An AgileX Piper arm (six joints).
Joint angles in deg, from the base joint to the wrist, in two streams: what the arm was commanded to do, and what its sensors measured. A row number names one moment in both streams.
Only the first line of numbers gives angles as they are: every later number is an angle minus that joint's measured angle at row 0.
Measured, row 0:
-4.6 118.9 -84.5 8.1 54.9 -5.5
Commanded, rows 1 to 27:
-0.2 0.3 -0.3 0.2 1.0 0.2
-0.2 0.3 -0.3 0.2 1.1 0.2
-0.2 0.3 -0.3 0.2 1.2 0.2
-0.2 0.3 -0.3 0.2 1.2 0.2
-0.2 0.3 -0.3 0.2 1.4 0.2
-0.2 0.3 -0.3 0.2 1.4 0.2
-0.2 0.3 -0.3 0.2 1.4 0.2
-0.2 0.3 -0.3 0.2 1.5 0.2
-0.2 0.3 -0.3 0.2 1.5 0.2
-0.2 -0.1 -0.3 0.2 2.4 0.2
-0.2 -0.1 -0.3 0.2 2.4 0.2
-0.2 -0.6 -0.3 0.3 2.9 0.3
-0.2 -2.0 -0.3 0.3 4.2 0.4
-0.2 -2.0 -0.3 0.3 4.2 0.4
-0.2 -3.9 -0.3 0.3 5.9 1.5
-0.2 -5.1 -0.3 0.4 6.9 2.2
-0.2 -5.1 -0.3 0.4 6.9 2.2
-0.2 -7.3 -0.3 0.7 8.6 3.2
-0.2 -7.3 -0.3 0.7 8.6 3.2
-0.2 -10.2 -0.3 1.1 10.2 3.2
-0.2 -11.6 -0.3 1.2 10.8 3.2
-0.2 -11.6 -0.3 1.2 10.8 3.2
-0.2 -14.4 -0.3 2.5 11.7 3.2
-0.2 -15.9 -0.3 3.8 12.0 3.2
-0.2 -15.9 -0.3 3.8 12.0 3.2
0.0 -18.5 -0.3 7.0 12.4 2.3
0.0 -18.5 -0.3 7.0 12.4 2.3
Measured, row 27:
0.0 -14.9 0.0 3.0 11.0 2.9
